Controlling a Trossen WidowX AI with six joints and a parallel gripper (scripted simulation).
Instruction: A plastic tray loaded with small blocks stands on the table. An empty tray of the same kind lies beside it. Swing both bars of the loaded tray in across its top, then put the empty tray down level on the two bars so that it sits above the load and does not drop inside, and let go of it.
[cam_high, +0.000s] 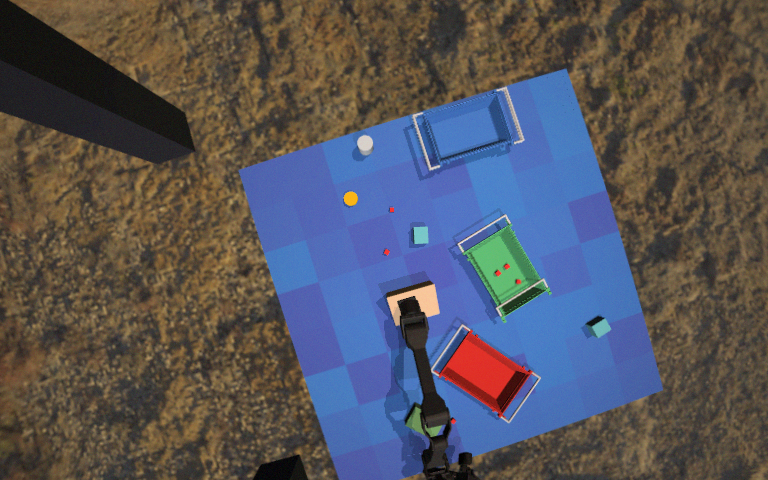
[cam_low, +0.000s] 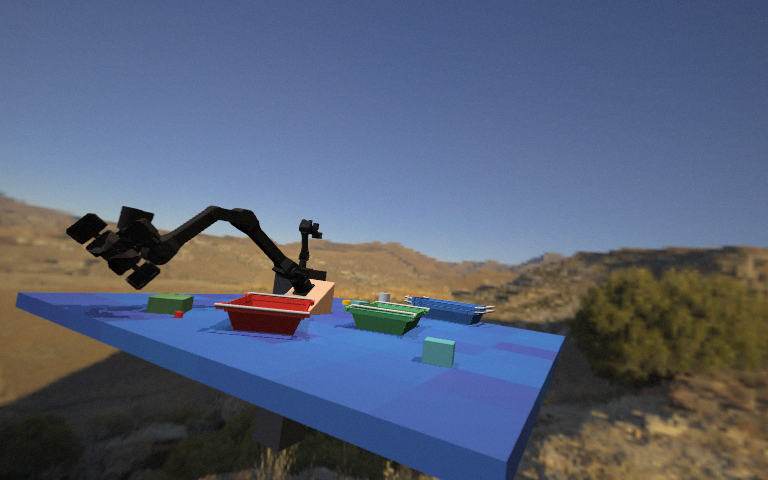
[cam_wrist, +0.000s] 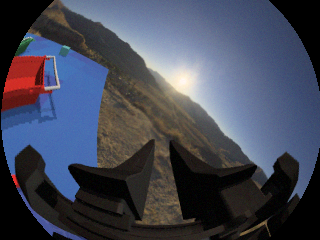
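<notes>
My gripper tip is 350 mm to the right of the red tray, 120 mm short of it and 90 mm above it. The rest, counted from my gripper tip: small red block: 680 mm to the left, 280 mm ahead, 130 mm below; small red cube: 200 mm to the left, 130 mm below, 40 mm behind; green block: 230 mm to the left, 140 mm behind, 120 mm below.
</notes>
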